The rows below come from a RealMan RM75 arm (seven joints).
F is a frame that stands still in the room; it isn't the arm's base.
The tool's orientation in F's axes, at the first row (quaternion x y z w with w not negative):
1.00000, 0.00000, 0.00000, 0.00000
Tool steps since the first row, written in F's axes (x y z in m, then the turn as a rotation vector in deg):
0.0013, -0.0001, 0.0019, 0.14, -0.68, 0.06
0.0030, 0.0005, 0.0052, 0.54, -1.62, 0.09
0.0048, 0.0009, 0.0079, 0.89, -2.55, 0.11
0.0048, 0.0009, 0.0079, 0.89, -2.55, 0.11
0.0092, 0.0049, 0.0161, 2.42, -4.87, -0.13
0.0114, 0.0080, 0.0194, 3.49, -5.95, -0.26
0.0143, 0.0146, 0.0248, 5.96, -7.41, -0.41
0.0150, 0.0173, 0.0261, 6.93, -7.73, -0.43
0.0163, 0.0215, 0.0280, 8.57, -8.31, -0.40
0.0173, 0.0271, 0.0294, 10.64, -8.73, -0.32
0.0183, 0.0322, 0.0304, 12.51, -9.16, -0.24
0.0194, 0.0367, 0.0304, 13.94, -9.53, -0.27
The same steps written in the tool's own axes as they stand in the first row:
0.0013, 0.0001, -0.0019, 0.14, 0.68, -0.06
0.0030, -0.0005, -0.0052, 0.54, 1.62, -0.09
0.0048, -0.0009, -0.0079, 0.89, 2.55, -0.11
0.0048, -0.0009, -0.0079, 0.89, 2.55, -0.11
0.0092, -0.0049, -0.0161, 2.42, 4.87, 0.13
0.0114, -0.0080, -0.0194, 3.49, 5.95, 0.26
0.0143, -0.0146, -0.0248, 5.96, 7.41, 0.41
0.0150, -0.0173, -0.0261, 6.93, 7.73, 0.43
0.0163, -0.0215, -0.0280, 8.57, 8.31, 0.40
0.0173, -0.0271, -0.0294, 10.64, 8.73, 0.32
0.0183, -0.0322, -0.0304, 12.51, 9.16, 0.24
0.0194, -0.0367, -0.0304, 13.94, 9.53, 0.27

